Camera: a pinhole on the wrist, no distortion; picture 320 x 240 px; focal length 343.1 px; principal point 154.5 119.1 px. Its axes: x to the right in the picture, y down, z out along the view. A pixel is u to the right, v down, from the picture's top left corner.
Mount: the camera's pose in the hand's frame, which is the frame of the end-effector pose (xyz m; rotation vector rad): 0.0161 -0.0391 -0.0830 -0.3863 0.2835 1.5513
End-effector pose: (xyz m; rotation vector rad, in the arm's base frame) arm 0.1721 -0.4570 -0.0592 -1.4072 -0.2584 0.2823
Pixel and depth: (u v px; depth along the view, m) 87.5 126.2 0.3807
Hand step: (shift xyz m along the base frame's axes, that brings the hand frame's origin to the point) -0.1182 0.2733 -0.0074
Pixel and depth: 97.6 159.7 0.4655
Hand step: -0.1946 0.3295 -0.0281
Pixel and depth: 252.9 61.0 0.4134
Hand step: -0.0383 0.2844 -0.2019
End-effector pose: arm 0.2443 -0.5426 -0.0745 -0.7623 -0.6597 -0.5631
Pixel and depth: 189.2 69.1 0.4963
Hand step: 0.0642 0.3857 0.1388
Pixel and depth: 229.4 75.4 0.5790
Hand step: 0.1169 0.4821 0.1148
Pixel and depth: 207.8 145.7 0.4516
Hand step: 0.0117 0.3645 0.0353
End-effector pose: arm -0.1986 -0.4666 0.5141 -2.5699 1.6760 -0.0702
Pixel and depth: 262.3 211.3 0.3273
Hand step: -0.1956 0.0149 -0.1817
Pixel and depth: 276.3 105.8 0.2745
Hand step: -0.1351 -0.0698 -0.1402
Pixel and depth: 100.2 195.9 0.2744
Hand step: -0.0420 0.0510 -0.1825
